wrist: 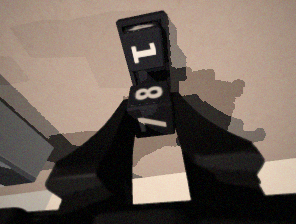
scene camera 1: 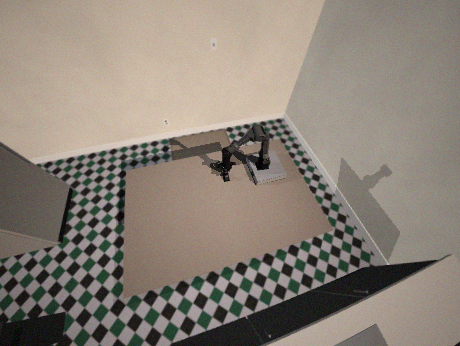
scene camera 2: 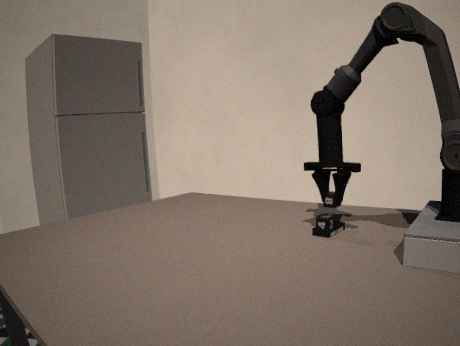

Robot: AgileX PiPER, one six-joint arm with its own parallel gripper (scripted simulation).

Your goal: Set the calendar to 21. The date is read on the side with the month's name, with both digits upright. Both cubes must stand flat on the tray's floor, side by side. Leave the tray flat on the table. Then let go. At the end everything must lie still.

Path:
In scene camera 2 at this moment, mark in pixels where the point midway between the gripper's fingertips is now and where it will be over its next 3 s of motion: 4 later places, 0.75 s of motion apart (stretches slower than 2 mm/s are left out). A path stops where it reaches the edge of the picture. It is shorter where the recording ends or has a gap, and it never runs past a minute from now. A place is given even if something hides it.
My gripper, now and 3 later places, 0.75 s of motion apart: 332,201; 332,218; 332,221; 332,204

